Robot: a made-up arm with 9 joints. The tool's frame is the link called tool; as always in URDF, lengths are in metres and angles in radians.
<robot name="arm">
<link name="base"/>
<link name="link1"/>
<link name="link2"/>
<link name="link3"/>
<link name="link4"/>
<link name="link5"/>
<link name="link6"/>
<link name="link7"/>
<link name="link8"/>
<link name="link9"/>
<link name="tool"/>
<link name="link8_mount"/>
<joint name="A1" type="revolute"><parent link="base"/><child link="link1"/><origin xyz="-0.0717 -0.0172 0.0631" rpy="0 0 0"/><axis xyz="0.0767 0.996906 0.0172"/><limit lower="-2.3" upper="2.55"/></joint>
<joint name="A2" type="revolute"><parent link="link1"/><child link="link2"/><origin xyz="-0.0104 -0.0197 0.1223" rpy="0 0 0"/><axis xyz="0 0 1"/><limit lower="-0.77" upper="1.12"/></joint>
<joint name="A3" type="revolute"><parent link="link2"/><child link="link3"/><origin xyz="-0.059 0.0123 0.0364" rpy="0 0 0"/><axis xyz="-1 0 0"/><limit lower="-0.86" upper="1.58"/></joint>
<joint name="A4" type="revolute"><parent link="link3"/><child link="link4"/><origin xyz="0.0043 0.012 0.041" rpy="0 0 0"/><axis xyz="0.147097 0.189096 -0.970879"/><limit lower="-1.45" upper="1.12"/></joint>
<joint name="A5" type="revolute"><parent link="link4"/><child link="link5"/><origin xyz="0.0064 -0.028 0.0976" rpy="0 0 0"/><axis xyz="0.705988 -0.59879 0.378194"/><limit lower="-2.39" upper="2.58"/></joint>
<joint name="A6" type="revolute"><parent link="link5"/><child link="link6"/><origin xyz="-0.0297 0.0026 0.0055" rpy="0 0 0"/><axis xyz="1 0 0"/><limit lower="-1.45" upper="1.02"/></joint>
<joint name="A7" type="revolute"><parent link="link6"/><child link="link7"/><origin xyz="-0.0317 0.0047 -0.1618" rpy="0 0 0"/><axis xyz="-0.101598 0.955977 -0.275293"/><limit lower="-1.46" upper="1.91"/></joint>
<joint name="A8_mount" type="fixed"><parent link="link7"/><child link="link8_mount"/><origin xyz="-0.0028 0.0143 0.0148" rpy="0 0 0"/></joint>
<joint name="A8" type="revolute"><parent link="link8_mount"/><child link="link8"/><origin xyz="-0.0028 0.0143 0.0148" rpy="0 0 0"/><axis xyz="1 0 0"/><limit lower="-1.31" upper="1.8"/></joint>
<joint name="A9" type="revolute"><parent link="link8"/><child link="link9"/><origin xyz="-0.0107 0.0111 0.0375" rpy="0 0 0"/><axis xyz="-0.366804 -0.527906 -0.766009"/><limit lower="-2.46" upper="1.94"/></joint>
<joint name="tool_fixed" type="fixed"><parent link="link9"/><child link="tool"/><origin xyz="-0.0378 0.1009 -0.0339" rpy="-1.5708 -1.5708 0"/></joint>
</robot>
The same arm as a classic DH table. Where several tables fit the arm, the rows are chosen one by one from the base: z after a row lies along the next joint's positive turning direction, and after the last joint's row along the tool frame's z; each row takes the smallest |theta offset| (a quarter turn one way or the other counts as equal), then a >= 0, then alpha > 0; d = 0 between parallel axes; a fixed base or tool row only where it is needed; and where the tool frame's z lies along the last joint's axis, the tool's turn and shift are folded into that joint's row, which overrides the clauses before.
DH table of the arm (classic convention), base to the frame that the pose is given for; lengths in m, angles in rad. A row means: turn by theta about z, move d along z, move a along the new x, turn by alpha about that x. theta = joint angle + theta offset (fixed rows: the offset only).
base (fixed): theta0 -0.0768; d 0.0635; a -0.0702; alpha -1.5536
A1: theta0 0; d -0.0431; a -0.0089; alpha 1.5536
A2: theta0 -1.494; d 0.1591; a -0.0123; alpha 1.5708
A3: theta0 -0.1924; d 0.0491; a -0.0196; alpha 1.7184
A4: theta0 0.59; d -0.1283; a -0.0045; alpha 1.9569
A5: theta0 0.89; d 0.0254; a -0.006; alpha -0.787
A6: theta0 0.2829; d -0.0571; a 0.1542; alpha -1.6726
A7: theta0 0; d 0.0689; a -0.0364; alpha 1.6726
A8: theta0 1.2478; d -0.029; a -0.0121; alpha 1.9464
A9: theta0 1.3232; d 0.0153; a -0.0195; alpha 2.1269
tool (fixed): theta0 -2.0174; d 0.1301; a 0; alpha 0
Joint limits (rad, base to tool): -2.3..2.55 -0.77..1.12 -0.86..1.58 -1.45..1.12 -2.39..2.58 -1.45..1.02 -1.46..1.91 -1.31..1.8 -2.46..1.94

